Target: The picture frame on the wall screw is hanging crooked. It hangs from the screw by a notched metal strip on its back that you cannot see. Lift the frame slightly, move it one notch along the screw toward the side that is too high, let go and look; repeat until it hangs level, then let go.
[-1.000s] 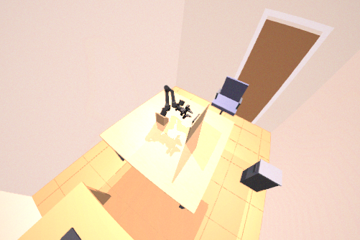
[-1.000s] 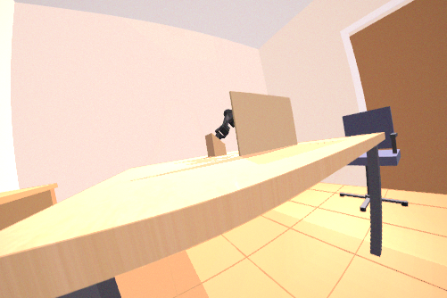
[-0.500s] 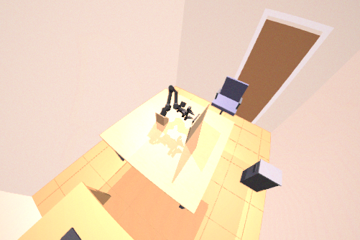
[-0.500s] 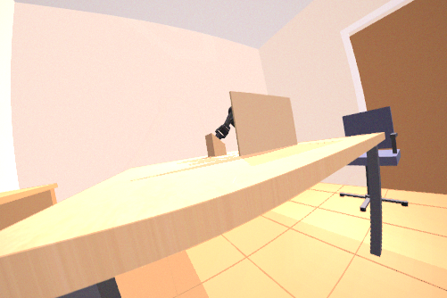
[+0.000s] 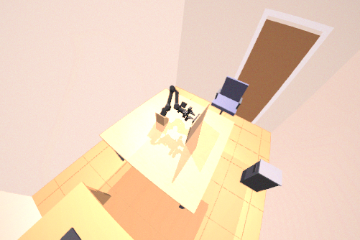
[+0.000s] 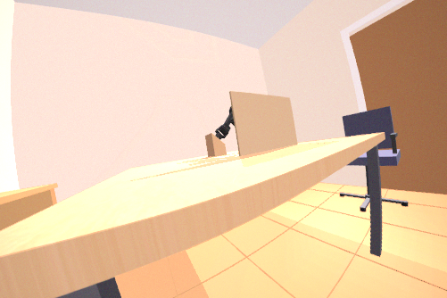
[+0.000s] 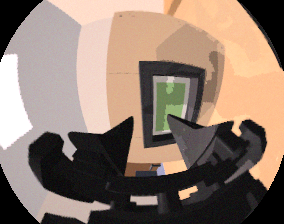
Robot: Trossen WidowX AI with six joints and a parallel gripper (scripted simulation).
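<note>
Now: gripper tip 40 mm short of the picture frame, 10 mm to the left of it and 50 mm above it. From my gripper tip the other things lie so: tan wall panel: 50 mm ahead, 10 mm to the left, 70 mm below.
</note>
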